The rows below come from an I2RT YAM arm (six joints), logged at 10 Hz.
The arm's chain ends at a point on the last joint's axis. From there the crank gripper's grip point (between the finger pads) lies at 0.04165 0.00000 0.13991 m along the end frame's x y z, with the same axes.
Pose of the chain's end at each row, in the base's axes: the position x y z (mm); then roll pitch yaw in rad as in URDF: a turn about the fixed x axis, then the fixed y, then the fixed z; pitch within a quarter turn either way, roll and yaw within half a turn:
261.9 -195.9 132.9 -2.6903 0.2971 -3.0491
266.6 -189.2 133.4 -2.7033 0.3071 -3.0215
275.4 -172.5 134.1 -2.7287 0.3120 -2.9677
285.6 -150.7 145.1 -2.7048 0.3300 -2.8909
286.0 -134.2 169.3 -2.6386 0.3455 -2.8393
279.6 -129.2 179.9 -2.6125 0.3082 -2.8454
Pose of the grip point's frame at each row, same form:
264.6 -256.9 0.3 -2.6903 0.2971 -3.0491
272.3 -248.3 0.1 -2.7033 0.3071 -3.0215
284.8 -227.8 -0.7 -2.7287 0.3120 -2.9677
301.9 -207.6 11.7 -2.7048 0.3300 -2.8909
308.3 -197.9 39.9 -2.6386 0.3455 -2.8393
297.3 -197.6 52.2 -2.6125 0.3082 -2.8454

